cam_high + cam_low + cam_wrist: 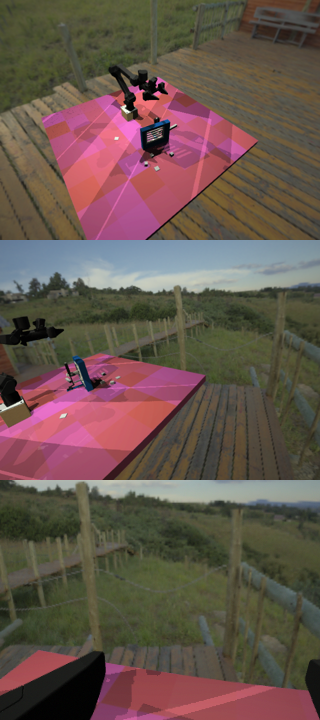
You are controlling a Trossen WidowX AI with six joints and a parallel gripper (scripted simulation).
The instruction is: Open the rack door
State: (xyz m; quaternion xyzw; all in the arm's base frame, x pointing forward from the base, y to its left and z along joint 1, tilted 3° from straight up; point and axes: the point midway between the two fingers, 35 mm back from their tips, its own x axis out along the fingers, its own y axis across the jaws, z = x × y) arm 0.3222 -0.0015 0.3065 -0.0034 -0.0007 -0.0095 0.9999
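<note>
Now: the dark door handle 27 cm below my gripper tip, 5 cm behind it and 1 cm to the right of it. Round my gripper tip: grey bar (37 cm below, 14 cm to the left, 1 cm behind).
</note>
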